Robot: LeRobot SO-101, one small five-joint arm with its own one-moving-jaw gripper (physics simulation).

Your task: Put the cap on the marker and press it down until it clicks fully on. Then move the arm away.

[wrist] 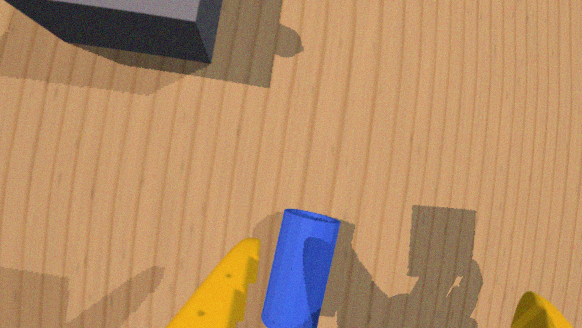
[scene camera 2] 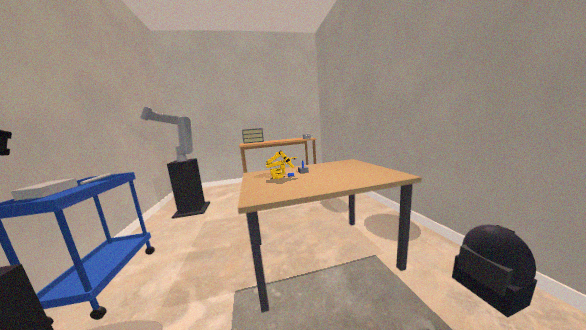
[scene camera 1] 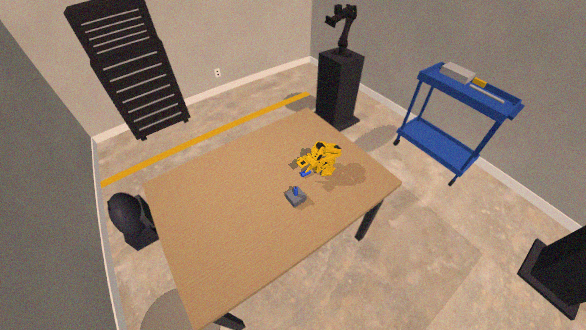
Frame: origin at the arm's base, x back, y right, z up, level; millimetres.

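Seen in the pictures: hand at its tool point: (wrist: 259,255) (scene camera 2: 292,167) (scene camera 1: 305,171); arm's base at its link origin: (scene camera 2: 279,176) (scene camera 1: 321,170).
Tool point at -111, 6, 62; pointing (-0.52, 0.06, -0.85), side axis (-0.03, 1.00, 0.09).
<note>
Pixels of each thing's top centre, then the offset from my tool point to it, as dx, dy, dz. Level surfaces: height alone.
- blue cap at its top centre: (wrist: 307,281) (scene camera 1: 305,171) (scene camera 2: 290,172) +22, +25, -35
- blue marker at its top centre: (scene camera 1: 295,186) (scene camera 2: 302,160) -112, -71, +40
- dark grey block at its top centre: (scene camera 1: 295,194) (scene camera 2: 303,167) -112, -71, -23
- wooden table at its surface level: dz -62
The blue cap (scene camera 1: 305,173) (scene camera 2: 291,174) (wrist: 301,270) lies on its side on the table, its hollow end facing the top of the wrist view. The blue marker (scene camera 1: 296,190) (scene camera 2: 302,164) stands upright in a dark grey block (scene camera 1: 295,199) (scene camera 2: 303,170) (wrist: 125,31); it does not show in the wrist view. My gripper (scene camera 1: 302,168) (wrist: 392,268) is open and empty, with a wide gap between its two yellow jaws. The cap shows in that gap, close to the left jaw and well apart from the right one. The cap's near end is cut off by the wrist view's lower edge.
The wooden table (scene camera 1: 210,215) (scene camera 2: 340,182) carries my arm, the cap and the block. The block stands a short way beyond the cap, at the upper left in the wrist view. A blue cart (scene camera 1: 440,145) (scene camera 2: 107,255) and a black pedestal (scene camera 1: 340,87) stand on the floor off the table.
</note>
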